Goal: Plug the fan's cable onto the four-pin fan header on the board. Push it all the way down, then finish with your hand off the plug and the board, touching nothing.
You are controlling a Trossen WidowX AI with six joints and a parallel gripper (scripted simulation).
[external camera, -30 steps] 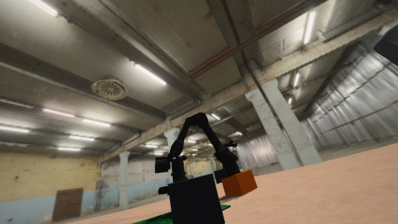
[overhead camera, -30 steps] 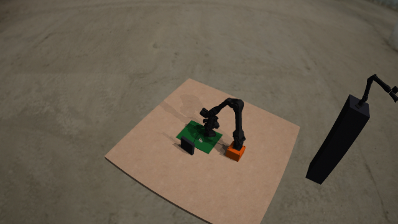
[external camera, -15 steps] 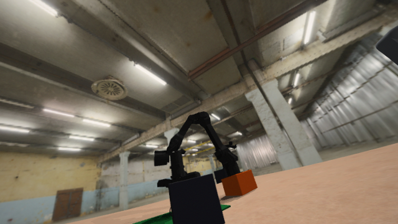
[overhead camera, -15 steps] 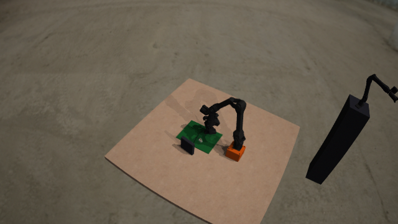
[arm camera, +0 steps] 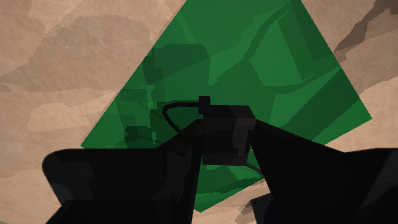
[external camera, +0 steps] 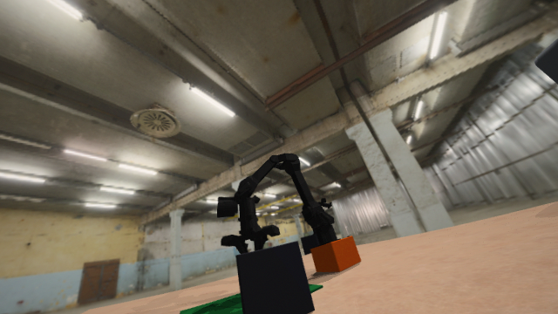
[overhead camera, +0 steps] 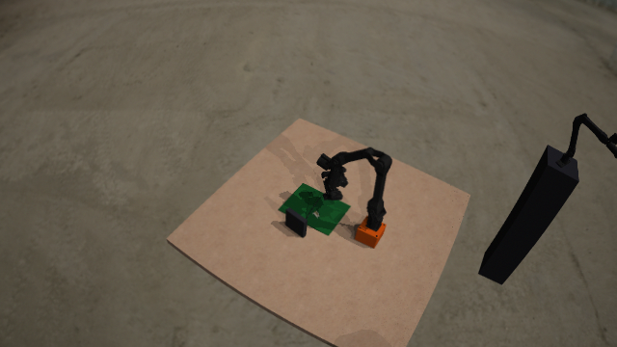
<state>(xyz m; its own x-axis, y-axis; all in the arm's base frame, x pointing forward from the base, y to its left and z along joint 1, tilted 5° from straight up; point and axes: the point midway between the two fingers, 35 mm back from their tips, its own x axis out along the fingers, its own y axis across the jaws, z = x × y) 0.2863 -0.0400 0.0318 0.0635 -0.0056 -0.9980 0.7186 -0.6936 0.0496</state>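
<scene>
Right now the black fan plug is right at my gripper tip. Round my gripper tip: black fan: 50 mm ahead, 220 mm to the left, 20 mm below; then green board: 50 mm ahead, 40 mm to the left, 90 mm below; then white four-pin header: 20 mm ahead, 80 mm to the left, 80 mm below.
</scene>
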